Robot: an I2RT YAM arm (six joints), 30 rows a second.
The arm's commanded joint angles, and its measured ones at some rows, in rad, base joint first. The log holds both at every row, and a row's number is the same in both.
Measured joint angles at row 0:
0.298 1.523 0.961 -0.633 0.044 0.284
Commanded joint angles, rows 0 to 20:
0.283 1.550 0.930 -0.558 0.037 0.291
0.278 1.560 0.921 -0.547 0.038 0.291
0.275 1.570 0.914 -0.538 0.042 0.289
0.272 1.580 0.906 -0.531 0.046 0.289
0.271 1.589 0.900 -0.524 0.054 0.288
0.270 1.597 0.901 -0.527 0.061 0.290
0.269 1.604 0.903 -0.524 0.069 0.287
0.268 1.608 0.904 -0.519 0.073 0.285
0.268 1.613 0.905 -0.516 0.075 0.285
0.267 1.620 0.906 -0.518 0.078 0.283
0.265 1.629 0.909 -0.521 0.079 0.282
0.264 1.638 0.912 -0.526 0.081 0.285
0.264 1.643 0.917 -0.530 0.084 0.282
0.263 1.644 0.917 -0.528 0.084 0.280
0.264 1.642 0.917 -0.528 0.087 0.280
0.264 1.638 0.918 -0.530 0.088 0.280
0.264 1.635 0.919 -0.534 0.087 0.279
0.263 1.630 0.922 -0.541 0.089 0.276
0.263 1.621 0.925 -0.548 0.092 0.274
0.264 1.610 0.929 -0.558 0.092 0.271
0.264 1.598 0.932 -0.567 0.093 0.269
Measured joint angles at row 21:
0.270 1.629 0.913 -0.533 0.076 0.281
